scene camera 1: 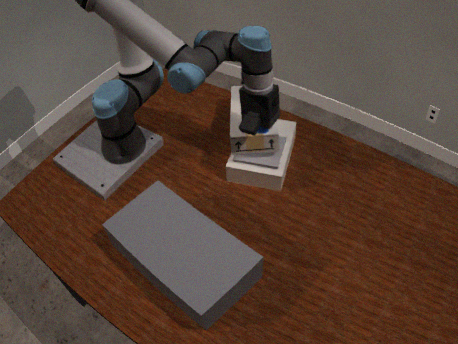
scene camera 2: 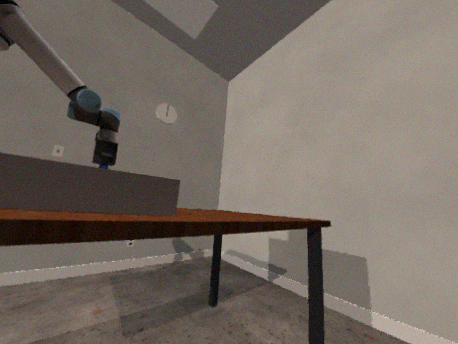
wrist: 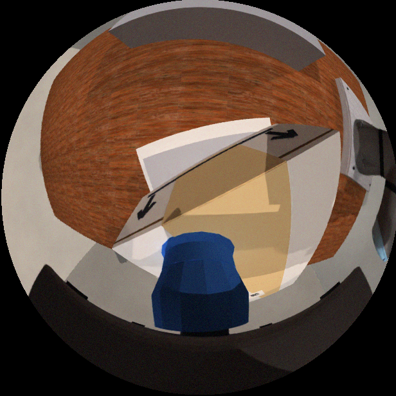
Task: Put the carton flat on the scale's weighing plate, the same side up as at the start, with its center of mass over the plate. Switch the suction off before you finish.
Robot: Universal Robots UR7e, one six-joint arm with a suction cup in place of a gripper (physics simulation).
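Places are measured from the arm's base along level axes (x right, y ahead, z up), in centimetres.
Pixels of known places: hand, its tool point: (scene camera 1: 262,132); arm's base, origin of its link: (scene camera 1: 123,147).
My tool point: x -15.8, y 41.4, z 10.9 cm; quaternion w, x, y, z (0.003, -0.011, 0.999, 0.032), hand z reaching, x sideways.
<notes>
Ahead of a thing's pixels: the offset from my tool point to its top centre. "spot": to the spot under its first point. Level surfaces: height alone.
The white carton (scene camera 1: 255,143) (wrist: 250,192) with tan tape sits level at the weighing plate @[dx -0.5, dy -0.7, dz -6.4 cm] (scene camera 1: 270,159) (wrist: 172,167), its side arrows pointing up in scene camera 1. Part of the plate shows at the carton's front and right; the carton reaches back past it. Whether its underside touches the plate cannot be told. The scale's white body @[spot: dx +7.3, dy +1.3, dz -10.0 cm] (scene camera 1: 253,176) (wrist: 215,131) stands on the table. My gripper (scene camera 1: 262,131) (scene camera 2: 104,166) (wrist: 200,260), a blue suction cup, is on the carton's top, near one edge. In scene camera 2 the grey block hides the carton and scale.
A large grey block @[dx +38.4, dy -1.4, dz -4.3 cm] (scene camera 1: 182,245) (scene camera 2: 90,187) (wrist: 220,27) lies on the wooden table @[dz -14.2 cm] (scene camera 1: 350,240) (scene camera 2: 240,216) (wrist: 150,85), nearer scene camera 1 than the scale. The arm's grey base plate (scene camera 1: 80,162) (wrist: 350,125) is left of the scale in scene camera 1. Walls stand behind.
</notes>
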